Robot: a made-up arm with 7 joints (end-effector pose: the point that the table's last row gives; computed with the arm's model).
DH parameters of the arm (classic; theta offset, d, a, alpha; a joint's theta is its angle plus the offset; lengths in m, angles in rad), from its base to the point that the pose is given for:
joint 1: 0 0.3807 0 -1.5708
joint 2: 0 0 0 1.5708
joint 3: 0 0.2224 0.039 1.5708
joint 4: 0 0 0.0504 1.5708
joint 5: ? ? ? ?
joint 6: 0 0 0.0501 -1.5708
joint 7: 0 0.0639 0 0
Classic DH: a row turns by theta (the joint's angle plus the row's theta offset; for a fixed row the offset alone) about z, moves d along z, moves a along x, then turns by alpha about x.
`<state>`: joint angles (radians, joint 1 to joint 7).
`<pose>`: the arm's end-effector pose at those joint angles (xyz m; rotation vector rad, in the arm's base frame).
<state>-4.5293 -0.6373 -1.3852 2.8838 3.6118 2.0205 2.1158</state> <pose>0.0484 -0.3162 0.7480 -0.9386 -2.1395 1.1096</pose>
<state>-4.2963 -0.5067 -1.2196 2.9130 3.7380 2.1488 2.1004</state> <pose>0.1050 -0.2529 0.7696 -0.6250 -2.6186 1.1404</pose>
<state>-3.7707 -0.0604 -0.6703 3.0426 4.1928 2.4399 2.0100</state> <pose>0.0958 -0.0259 0.8125 -1.1264 2.3070 -0.6537</pose>
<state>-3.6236 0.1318 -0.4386 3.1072 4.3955 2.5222 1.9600</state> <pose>0.0264 0.0480 0.8093 -1.7440 1.7703 -0.5339</pose>
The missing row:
joint 5: 0 0.2228 0 1.5708
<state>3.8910 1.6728 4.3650 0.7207 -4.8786 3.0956 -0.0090</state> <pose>-0.2199 0.0467 0.3786 1.5391 1.4294 -1.1158</pose>
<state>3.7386 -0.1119 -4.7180 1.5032 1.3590 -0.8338 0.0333</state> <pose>0.1115 -0.2522 0.6622 0.0223 -1.8052 2.1341</pose>
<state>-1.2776 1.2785 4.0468 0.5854 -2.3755 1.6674 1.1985</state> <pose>-0.1764 -0.0473 0.5917 -0.0276 0.2866 -2.7558</pose>
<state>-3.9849 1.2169 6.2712 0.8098 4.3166 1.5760 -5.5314</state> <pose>-0.0749 0.1783 0.1418 -0.6470 1.7144 1.0643</pose>
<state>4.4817 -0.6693 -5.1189 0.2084 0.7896 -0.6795 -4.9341</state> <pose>0.1290 -0.1278 0.4667 0.5488 -2.2000 1.9907</pose>
